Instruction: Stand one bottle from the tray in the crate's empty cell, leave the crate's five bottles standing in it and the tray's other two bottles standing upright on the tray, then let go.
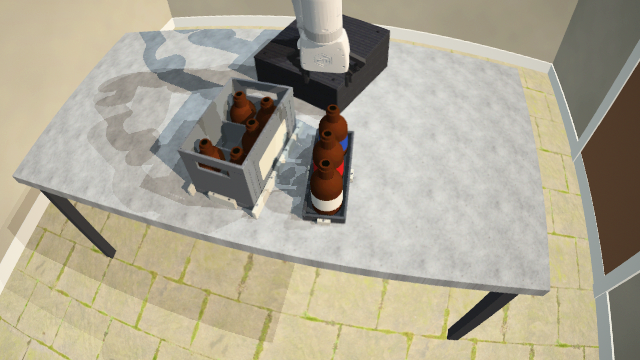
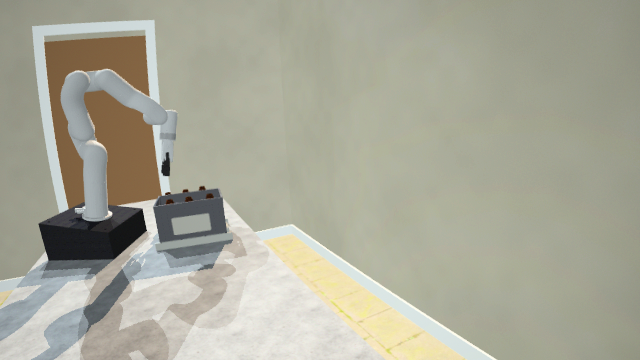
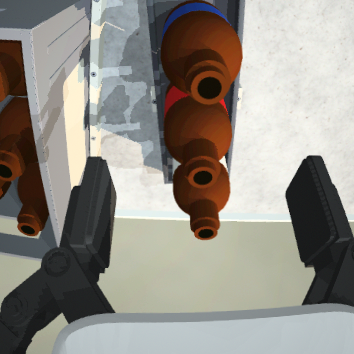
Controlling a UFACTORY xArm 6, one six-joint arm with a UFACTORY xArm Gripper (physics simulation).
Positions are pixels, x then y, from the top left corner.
Labels:
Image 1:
my gripper: 327,80
red-banded bottle: 327,147
white-banded bottle: 326,183

